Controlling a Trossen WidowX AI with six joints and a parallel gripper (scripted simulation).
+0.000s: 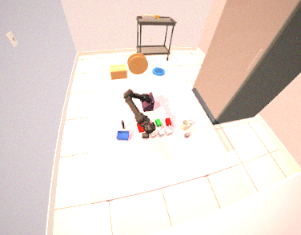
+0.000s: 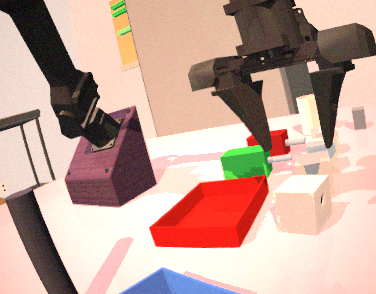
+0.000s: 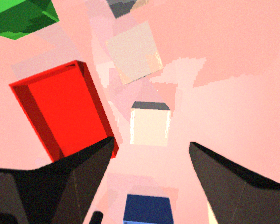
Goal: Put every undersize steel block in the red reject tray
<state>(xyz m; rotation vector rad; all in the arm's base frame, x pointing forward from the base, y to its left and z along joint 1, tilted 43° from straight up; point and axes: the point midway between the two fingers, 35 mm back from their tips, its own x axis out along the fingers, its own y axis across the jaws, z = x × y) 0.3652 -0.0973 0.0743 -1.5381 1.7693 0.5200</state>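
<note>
My gripper tip is 120 mm past the red reject tray, 20 mm to the right of it and 70 mm above it. The rest, counted from my gripper tip: red gauge: 90 mm behind, 270 mm to the left, 60 mm below; then green GO gauge: 100 mm behind, 170 mm to the left, 60 mm below; then blue tray: 50 mm behind, 210 mm to the right, 70 mm below.
</note>
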